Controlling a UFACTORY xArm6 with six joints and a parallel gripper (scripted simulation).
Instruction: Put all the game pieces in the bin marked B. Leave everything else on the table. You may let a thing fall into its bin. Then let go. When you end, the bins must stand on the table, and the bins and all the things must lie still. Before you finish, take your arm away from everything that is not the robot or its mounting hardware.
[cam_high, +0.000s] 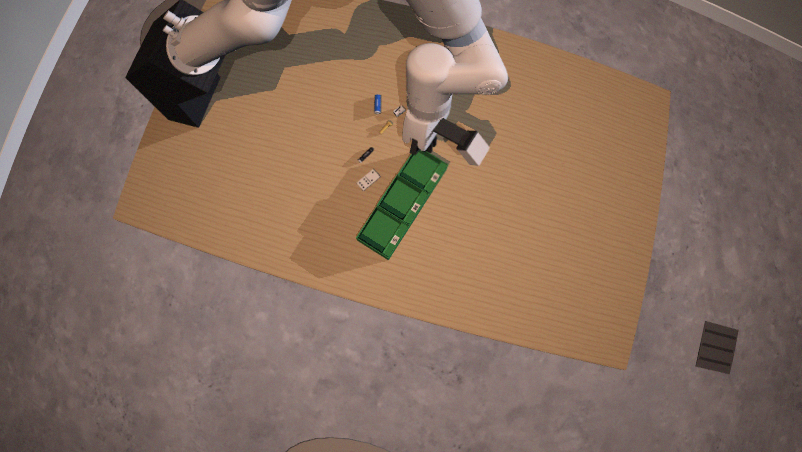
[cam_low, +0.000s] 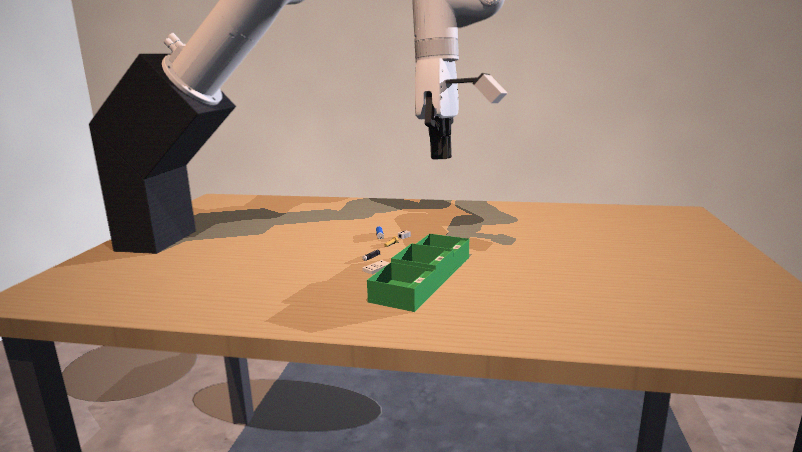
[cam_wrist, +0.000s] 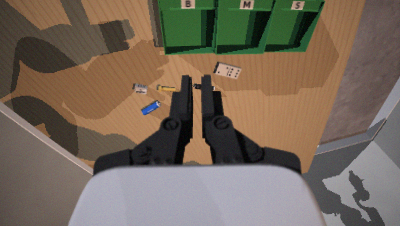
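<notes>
Now: hand 21 cm above the white domino, 11 cm past it and 6 cm to the left of it. Also, from my hand: black cylinder 21 cm below, 14 cm behind; then green three-compartment bin 20 cm below, 8 cm to the right, 2 cm behind; then brass bolt 21 cm below, 12 cm behind, 8 cm to the left.
</notes>
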